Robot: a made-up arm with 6 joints.
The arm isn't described. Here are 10 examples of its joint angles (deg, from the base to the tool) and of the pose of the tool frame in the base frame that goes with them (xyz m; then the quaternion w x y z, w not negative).
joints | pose
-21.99 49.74 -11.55 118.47 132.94 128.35 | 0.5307 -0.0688 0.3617 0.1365 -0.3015 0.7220 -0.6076
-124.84 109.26 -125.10 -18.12 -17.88 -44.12 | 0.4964 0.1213 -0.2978 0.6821 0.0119 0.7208 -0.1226
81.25 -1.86 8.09 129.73 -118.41 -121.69 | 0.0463 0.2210 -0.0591 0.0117 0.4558 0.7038 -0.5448
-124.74 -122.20 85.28 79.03 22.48 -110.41 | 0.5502 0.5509 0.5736 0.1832 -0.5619 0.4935 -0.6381
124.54 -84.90 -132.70 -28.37 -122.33 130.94 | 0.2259 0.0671 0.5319 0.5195 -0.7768 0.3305 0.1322
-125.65 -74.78 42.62 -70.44 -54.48 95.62 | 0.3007 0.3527 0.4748 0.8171 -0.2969 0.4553 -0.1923
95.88 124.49 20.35 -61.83 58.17 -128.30 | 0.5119 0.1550 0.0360 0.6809 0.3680 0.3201 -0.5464
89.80 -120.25 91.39 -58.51 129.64 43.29 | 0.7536 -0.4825 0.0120 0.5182 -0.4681 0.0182 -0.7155
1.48 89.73 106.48 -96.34 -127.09 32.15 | 0.2148 0.1241 0.6150 0.2498 -0.6956 0.4509 0.5004
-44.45 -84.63 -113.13 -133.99 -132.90 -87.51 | 0.0578 0.0439 -0.4141 0.4789 -0.0847 -0.5963 0.6387
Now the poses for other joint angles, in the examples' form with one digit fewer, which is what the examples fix.
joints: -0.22 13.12 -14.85 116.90 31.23 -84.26
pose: 0.135 0.149 0.374 0.142 -0.893 0.397 0.156
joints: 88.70 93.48 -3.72 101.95 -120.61 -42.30
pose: 0.629 0.052 -0.113 0.152 0.761 0.400 -0.487
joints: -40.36 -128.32 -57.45 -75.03 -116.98 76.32
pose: 0.472 -0.018 0.027 0.874 0.357 0.324 0.061
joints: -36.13 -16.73 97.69 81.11 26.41 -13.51
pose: -0.445 -0.095 0.175 0.386 0.702 0.161 0.577
